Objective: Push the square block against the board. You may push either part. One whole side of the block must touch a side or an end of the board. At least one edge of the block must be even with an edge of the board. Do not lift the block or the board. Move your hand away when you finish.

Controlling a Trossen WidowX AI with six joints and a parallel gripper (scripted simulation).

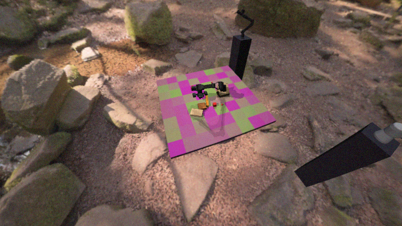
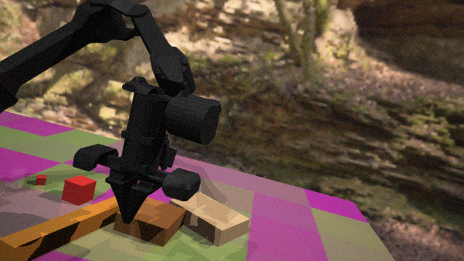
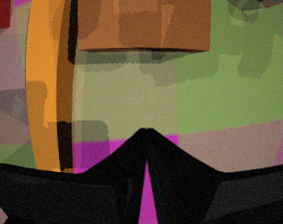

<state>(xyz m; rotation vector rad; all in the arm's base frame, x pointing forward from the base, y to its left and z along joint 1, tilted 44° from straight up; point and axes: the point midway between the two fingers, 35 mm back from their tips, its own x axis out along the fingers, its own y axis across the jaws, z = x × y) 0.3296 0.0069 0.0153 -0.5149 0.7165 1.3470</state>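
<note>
Now: the square block 100 mm to the left of my gripper tip, 40 mm below it and 20 mm ahead of it. Round my gripper tip: orange board 90 mm behind, 40 mm below, 20 mm to the left; tan rectangular block 170 mm to the left, 120 mm ahead, 40 mm below.
</note>
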